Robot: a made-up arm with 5 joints.
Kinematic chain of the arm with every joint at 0, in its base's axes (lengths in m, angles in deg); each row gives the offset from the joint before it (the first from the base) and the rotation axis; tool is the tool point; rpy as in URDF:
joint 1: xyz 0 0 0.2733 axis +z
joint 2: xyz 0 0 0 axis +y
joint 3: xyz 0.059 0 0.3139 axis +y
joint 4: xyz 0.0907 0 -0.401 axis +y
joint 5: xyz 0.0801 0 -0.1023 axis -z
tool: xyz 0 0 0 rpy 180 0 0
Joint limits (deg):
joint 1: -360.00..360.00
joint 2: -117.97..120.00
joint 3: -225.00..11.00
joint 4: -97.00..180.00
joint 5: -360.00..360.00
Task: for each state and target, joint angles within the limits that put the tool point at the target. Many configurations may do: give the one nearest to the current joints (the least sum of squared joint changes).
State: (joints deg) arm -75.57 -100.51 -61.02 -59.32 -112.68
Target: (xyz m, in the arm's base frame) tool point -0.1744 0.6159 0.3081
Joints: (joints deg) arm -74.19 -117.97 -100.26 -96.72 -112.68
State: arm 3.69 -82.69 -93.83 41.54 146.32
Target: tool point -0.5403 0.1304 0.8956
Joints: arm -13.57 -70.80 -128.60 29.91 146.32
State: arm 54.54 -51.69 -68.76 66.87 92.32
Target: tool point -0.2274 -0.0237 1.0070
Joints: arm 5.95 -61.42 -109.64 49.87 92.32
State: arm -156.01 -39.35 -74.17 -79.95 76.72
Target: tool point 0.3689 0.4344 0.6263
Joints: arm -130.34 -89.49 -100.73 -83.98 76.72
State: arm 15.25 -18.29 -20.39 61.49 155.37
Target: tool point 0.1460 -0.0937 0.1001
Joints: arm -32.69 -9.33 -5.40 63.24 155.37
